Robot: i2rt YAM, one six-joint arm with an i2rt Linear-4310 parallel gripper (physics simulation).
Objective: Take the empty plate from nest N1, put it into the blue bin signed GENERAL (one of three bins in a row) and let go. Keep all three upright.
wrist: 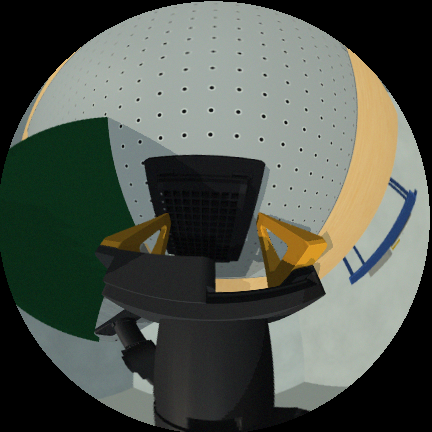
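Pixels of known places: gripper, fingertip midpoint: (pixel 213 217); arm's base, link origin: (pixel 121 319).
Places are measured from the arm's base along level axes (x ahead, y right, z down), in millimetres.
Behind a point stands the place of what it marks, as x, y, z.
A black rectangular piece (pixel 204 210) @(210, 233, 128) with a grid of small square pockets stands on the perforated board in the middle of the wrist view. An inner raised rim shows along its far side. It is too dark to tell the plate from the nest under it, and no N1 label can be read. My gripper (pixel 213 217) @(203, 241, 124) is open, its two orange fingers wide apart, with nothing held between them. The tips appear on either side of the black piece, apart from it; the height gap is hard to judge. The gripper body hides its near end. The blue bin signed GENERAL does not show.
The pale perforated board (pixel 225 100) @(317, 262, 149) stretches ahead, with a wooden edge (pixel 372 115) on the right. A large dark green surface (pixel 55 215) fills the left side. A blue frame (pixel 387 240) is beyond the wooden edge. A black jointed part (pixel 131 334) @(19, 55, -26) shows at lower left.
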